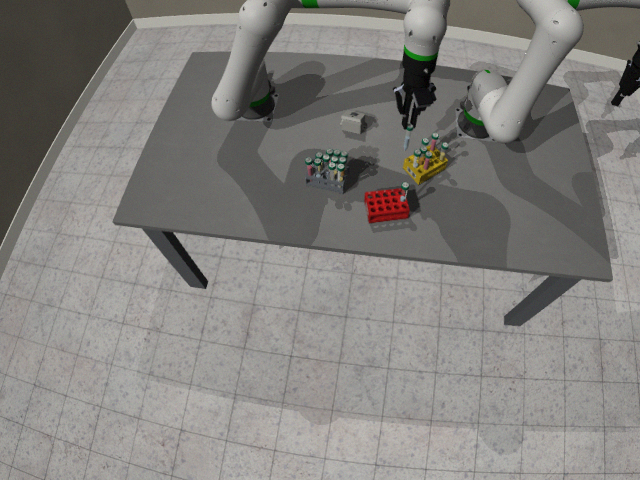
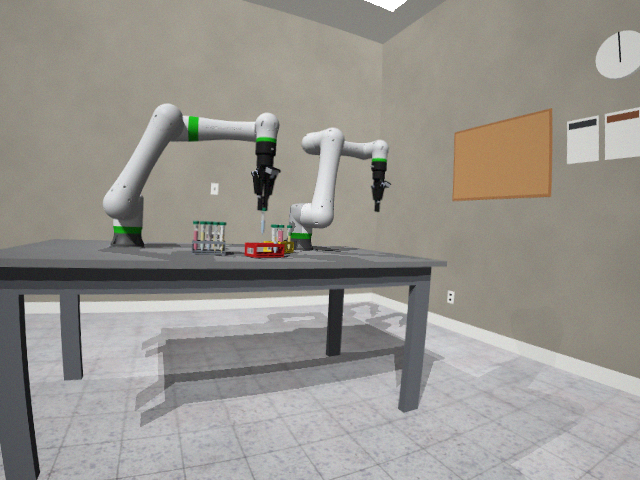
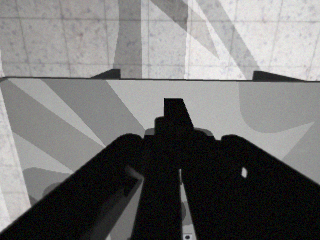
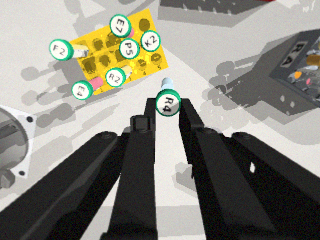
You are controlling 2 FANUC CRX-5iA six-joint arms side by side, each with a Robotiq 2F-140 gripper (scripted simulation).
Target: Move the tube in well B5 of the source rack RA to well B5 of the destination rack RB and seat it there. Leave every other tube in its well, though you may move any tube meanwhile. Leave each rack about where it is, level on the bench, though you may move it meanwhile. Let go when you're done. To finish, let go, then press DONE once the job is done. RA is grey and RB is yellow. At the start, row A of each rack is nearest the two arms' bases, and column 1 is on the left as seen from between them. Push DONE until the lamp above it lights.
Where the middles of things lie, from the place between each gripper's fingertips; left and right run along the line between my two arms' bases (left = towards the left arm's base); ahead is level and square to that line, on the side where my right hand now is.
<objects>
The green-capped tube marked r4 [image 4: 168, 102] is 1 cm ahead of my right hand [image 1: 408, 125] and 8 cm below it. The rest, counted from my right hand: red rack [image 1: 386, 211] 20 cm ahead, 5 cm to the right, 19 cm below; then yellow rack RB [image 1: 438, 166] 2 cm ahead, 8 cm to the left, 19 cm below.
The yellow rack RB is 710 mm to the right of my left hand, 240 mm below it and 240 mm ahead of it. The rest, counted from my left hand: red rack: 840 mm to the right, 420 mm ahead, 240 mm below; then green-capped tube marked r4: 790 mm to the right, 220 mm ahead, 130 mm below.
</objects>
